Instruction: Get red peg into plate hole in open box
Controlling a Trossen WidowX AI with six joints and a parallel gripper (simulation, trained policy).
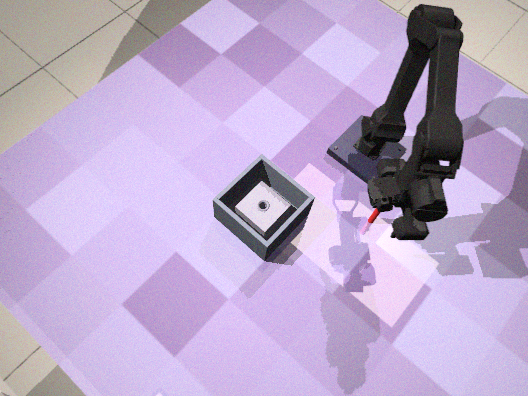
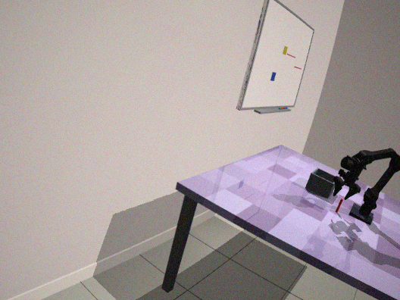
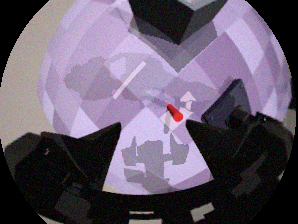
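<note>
Right now the red peg is 2 cm behind my gripper tip, 3 cm to the right of it and 5 cm below it. The rest, counted from my gripper tip: box 14 cm ahead, 24 cm to the right, 6 cm below; then plate 14 cm ahead, 24 cm to the right, 4 cm below.
</note>
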